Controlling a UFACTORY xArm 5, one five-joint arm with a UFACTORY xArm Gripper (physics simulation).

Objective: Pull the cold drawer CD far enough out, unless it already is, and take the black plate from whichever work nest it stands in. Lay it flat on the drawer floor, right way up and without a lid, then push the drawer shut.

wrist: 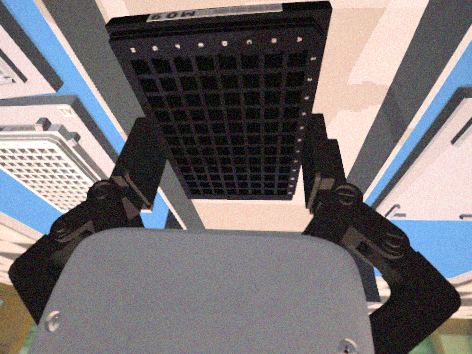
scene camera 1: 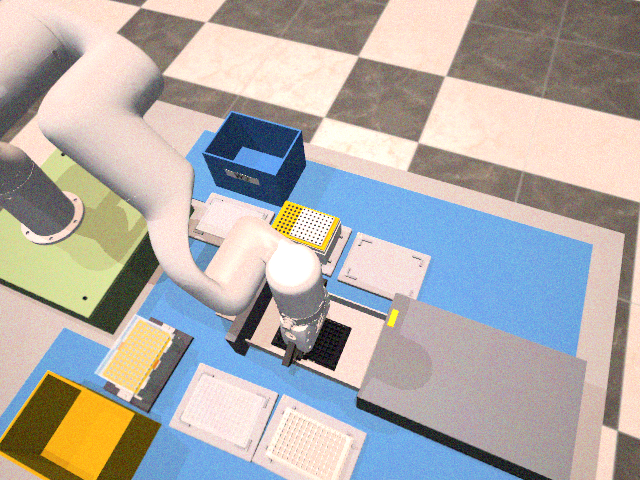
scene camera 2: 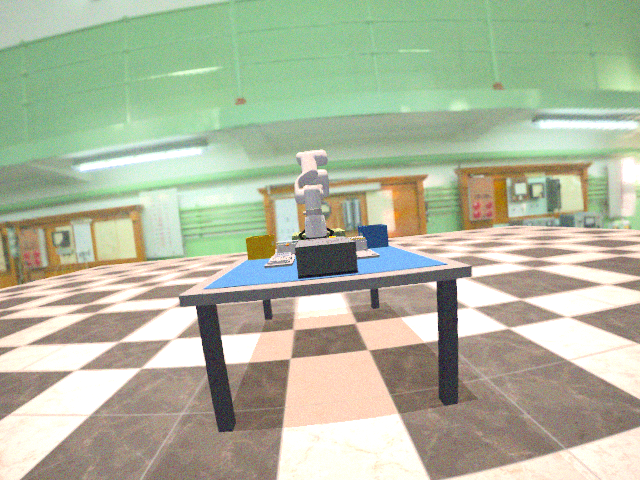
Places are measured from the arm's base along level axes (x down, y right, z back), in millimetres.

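Where they show: gripper, between the fingertips: (wrist: 229,134); arm's base, origin of its link: (scene camera 1: 54,218).
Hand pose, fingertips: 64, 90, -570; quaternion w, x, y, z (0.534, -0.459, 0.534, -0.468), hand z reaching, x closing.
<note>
Things, the pixels of their top centre, and the offset from my fingertips, as dx, dy, dz.
- black plate, centre of its top: (wrist: 229,147) (scene camera 1: 311,334) -6, +1, -5
- blue bin, centre of its top: (scene camera 1: 252,141) (scene camera 2: 371,225) -80, -363, +226
- yellow-topped rack, centre of its top: (scene camera 1: 304,223) (scene camera 2: 355,237) -37, -211, +67
- bare nest, centre of its top: (scene camera 1: 384,266) (scene camera 2: 362,252) +22, -183, -109
- yellow-welled plate, centre of its top: (scene camera 1: 133,351) (scene camera 2: 287,241) -38, +119, +291
- orange bin, centre of its top: (scene camera 1: 63,431) (scene camera 2: 260,236) -80, +269, +318
The black plate (scene camera 1: 333,345) (wrist: 225,120), marked M09, is level, wells facing up and without a lid. My gripper (scene camera 1: 307,321) (scene camera 2: 316,234) (wrist: 229,134) is shut on its two long sides. The cold drawer (scene camera 1: 368,330) (wrist: 367,45) stands pulled out of the grey cabinet (scene camera 1: 480,372) (scene camera 2: 326,258). The plate is low between the drawer's side walls, with bare drawer floor showing around it. I cannot tell whether its underside touches the floor. The arm hides part of the plate and the drawer in the first scene view.
A blue bin (scene camera 1: 294,170) (scene camera 2: 373,235) and a yellow-topped rack (scene camera 1: 305,224) stand on one side of the drawer, beside a bare nest (scene camera 1: 385,263). Across the drawer are two white plates (scene camera 1: 224,408) (scene camera 1: 309,444), a yellow-welled plate (scene camera 1: 136,353) and an orange bin (scene camera 1: 87,428).
</note>
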